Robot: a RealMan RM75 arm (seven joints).
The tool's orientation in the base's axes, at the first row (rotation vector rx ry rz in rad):
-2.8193, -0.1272, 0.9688
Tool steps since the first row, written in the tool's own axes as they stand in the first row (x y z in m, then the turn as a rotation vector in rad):
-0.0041, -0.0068, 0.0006, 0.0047, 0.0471, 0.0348
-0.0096, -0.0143, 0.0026, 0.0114, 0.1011, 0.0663
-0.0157, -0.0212, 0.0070, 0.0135, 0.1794, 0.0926
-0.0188, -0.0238, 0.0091, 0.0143, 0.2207, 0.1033
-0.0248, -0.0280, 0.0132, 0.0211, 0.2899, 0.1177
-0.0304, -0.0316, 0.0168, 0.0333, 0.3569, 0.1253
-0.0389, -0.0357, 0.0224, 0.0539, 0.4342, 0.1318
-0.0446, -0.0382, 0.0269, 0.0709, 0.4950, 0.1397
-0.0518, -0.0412, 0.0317, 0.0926, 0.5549, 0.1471
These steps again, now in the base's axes. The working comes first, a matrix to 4 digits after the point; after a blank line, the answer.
The tool's axes in the first row as the columns of a matrix, in the base's axes (used below as rounded here):
0.7869, 0.0290, -0.6165
0.1311, -0.9840, 0.1209
-0.6031, -0.1760, -0.7781

-0.0038, 0.0062, 0.0032, -0.0164, -0.0415, -0.0382
-0.0096, 0.0131, 0.0063, -0.0290, -0.0900, -0.0763
-0.0173, 0.0196, 0.0078, -0.0413, -0.1636, -0.1118
-0.0211, 0.0221, 0.0084, -0.0460, -0.2028, -0.1278
-0.0285, 0.0259, 0.0096, -0.0476, -0.2683, -0.1553
-0.0352, 0.0291, 0.0108, -0.0407, -0.3317, -0.1804
-0.0455, 0.0327, 0.0123, -0.0262, -0.4043, -0.2115
-0.0528, 0.0350, 0.0127, -0.0160, -0.4609, -0.2386
-0.0615, 0.0376, 0.0138, -0.0017, -0.5161, -0.2680

